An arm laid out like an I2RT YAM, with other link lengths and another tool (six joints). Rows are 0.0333 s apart.
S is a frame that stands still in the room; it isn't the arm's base.
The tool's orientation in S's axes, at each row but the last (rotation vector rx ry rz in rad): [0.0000 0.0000 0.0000]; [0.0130 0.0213 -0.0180]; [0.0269 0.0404 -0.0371]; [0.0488 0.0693 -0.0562]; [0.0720 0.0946 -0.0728]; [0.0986 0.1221 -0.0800]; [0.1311 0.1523 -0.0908]
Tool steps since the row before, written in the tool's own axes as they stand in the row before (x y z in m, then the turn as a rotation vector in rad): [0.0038 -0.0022 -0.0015 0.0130 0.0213 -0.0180]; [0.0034 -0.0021 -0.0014 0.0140 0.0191 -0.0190]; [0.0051 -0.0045 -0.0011 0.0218 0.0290 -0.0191]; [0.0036 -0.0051 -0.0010 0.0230 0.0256 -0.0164]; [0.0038 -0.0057 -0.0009 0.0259 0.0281 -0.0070]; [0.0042 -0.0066 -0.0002 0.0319 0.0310 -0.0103]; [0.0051 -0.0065 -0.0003 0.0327 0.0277 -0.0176]
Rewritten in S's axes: [0.0038 -0.0022 -0.0015 0.0130 0.0213 -0.0180]; [0.0033 -0.0021 -0.0015 0.0139 0.0191 -0.0190]; [0.0049 -0.0047 -0.0014 0.0221 0.0287 -0.0192]; [0.0032 -0.0052 -0.0015 0.0233 0.0251 -0.0168]; [0.0033 -0.0059 -0.0017 0.0272 0.0267 -0.0075]; [0.0036 -0.0068 -0.0013 0.0330 0.0295 -0.0113]; [0.0043 -0.0068 -0.0019 0.0324 0.0271 -0.0190]
